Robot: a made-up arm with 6 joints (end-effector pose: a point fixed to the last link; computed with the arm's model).
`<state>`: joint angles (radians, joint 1 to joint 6).
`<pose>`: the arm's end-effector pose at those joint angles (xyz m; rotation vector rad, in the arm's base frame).
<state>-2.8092 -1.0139 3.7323 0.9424 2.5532 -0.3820</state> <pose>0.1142 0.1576 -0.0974 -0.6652 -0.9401 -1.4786</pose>
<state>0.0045 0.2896 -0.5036 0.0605 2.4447 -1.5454</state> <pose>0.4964 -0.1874 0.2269 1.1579 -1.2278 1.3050</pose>
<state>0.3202 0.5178 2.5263 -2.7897 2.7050 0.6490</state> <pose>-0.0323 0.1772 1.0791 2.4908 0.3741 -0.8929</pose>
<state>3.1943 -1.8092 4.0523 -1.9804 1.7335 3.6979</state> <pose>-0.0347 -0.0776 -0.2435 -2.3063 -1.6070 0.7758</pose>
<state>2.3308 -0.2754 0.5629 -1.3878 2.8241 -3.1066</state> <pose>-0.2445 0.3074 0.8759 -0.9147 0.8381 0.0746</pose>
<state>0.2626 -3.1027 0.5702 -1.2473 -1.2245 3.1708</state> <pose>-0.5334 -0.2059 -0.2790 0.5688 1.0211 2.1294</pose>
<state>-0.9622 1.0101 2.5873 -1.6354 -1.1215 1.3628</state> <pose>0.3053 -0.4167 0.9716 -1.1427 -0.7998 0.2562</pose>
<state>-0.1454 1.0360 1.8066 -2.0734 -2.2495 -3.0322</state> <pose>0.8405 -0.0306 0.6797 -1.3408 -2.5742 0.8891</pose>
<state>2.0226 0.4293 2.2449 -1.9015 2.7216 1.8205</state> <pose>-0.1458 0.1591 1.1452 0.8749 1.4314 -0.0158</pose>
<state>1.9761 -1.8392 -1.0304 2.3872 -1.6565 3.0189</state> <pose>-0.0878 -0.1466 0.6012 2.5556 -0.5237 0.5098</pose>
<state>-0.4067 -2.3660 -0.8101 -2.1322 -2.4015 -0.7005</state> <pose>-0.0557 0.1341 0.4821 -0.1763 1.1035 1.2775</pose>
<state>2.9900 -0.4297 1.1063 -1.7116 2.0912 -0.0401</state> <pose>-0.0477 -0.0197 1.1107 1.9585 1.8993 -0.5265</pose>
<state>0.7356 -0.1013 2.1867 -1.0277 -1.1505 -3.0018</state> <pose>-0.1337 -0.2534 1.1259 -1.5563 -2.0622 -1.5476</pose>
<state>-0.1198 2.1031 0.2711 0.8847 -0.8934 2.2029</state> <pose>0.3228 -0.1601 -0.5267 0.9069 -0.6898 -2.4836</pose>
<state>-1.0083 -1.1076 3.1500 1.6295 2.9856 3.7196</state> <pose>-0.2113 0.3561 -0.1636 -2.3587 0.2283 -1.6269</pose>
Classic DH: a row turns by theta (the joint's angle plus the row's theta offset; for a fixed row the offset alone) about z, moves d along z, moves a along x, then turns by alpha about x. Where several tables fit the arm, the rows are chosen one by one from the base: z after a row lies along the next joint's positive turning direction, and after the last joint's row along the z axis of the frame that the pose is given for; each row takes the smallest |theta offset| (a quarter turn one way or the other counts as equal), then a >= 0, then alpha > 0; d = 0 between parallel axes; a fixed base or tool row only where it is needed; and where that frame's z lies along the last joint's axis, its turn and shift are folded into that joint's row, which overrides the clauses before.
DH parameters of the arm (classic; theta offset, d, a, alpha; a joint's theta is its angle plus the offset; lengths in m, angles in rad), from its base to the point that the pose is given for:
joint 1: 0 0.227 0 -1.5708
joint 2: -1.5708 0 0.39 3.1416
joint 3: 0 0 0 -1.5708
joint 4: 0 -0.536 0 1.5708
joint 5: 0 0.19 0 -1.5708
joint 6: 1.5708 0 0 1.5708
tool (fixed): -1.5708 0 0 0

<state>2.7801 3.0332 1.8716 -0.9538 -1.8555 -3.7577</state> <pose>-0.0671 0.1429 -0.7141 0.2232 -0.2113 -1.2470</pose>
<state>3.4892 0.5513 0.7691 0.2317 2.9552 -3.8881</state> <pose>-0.7382 -0.0708 0.7176 0.9594 0.1813 0.2629</pose>
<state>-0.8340 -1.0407 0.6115 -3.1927 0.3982 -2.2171</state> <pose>-0.1213 0.4161 0.9576 -1.2577 -0.8157 -1.2139</pose>
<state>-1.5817 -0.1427 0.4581 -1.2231 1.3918 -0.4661</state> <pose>-0.0700 -0.4869 0.7687 -0.2177 -2.6751 -0.7368</pose>
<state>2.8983 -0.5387 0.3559 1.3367 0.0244 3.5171</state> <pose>0.0191 0.0407 1.0955 -1.0864 -1.5108 -1.9870</pose>
